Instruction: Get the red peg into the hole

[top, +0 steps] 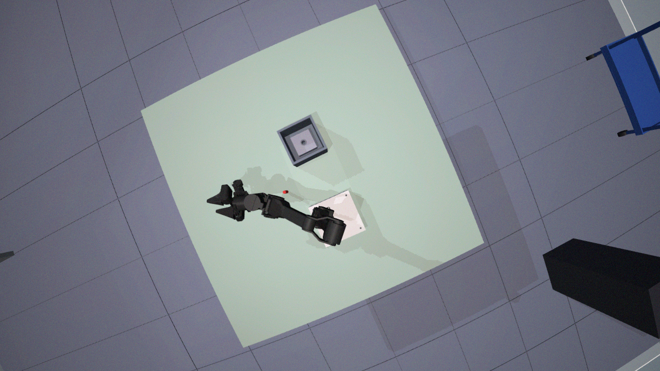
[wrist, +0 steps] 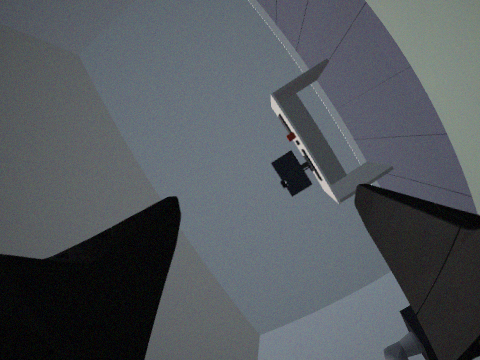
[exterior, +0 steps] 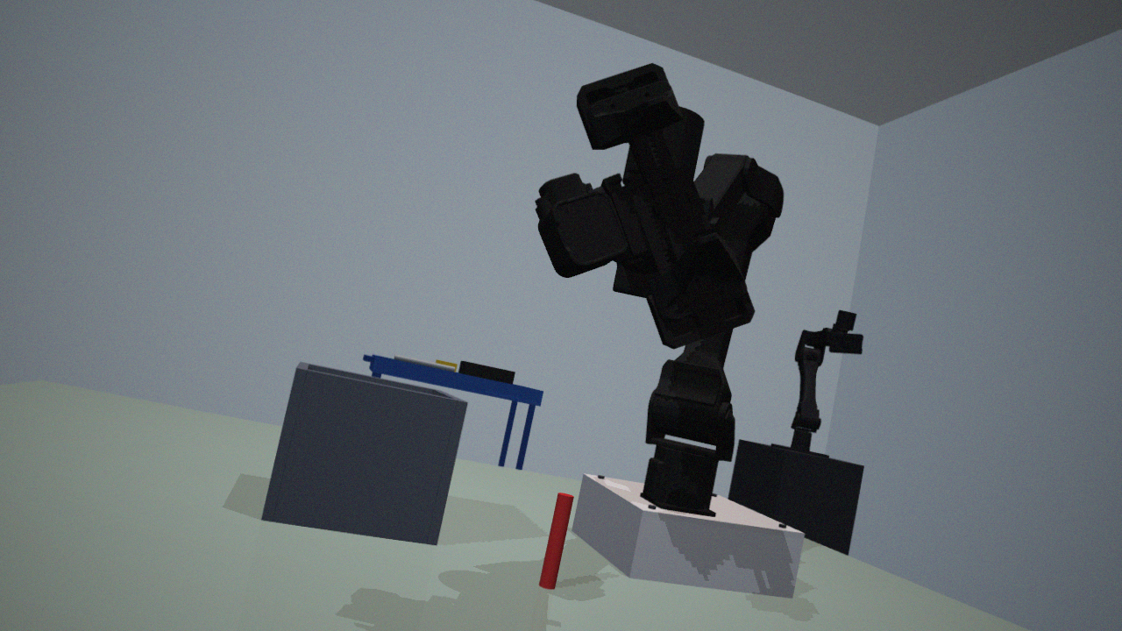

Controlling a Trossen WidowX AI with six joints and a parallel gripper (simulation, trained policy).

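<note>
The red peg lies 5 cm behind my gripper tip, 24 cm to the right of it and 26 cm below it. Round my gripper tip: plate (13 cm ahead, 40 cm to the right, 26 cm below).
</note>
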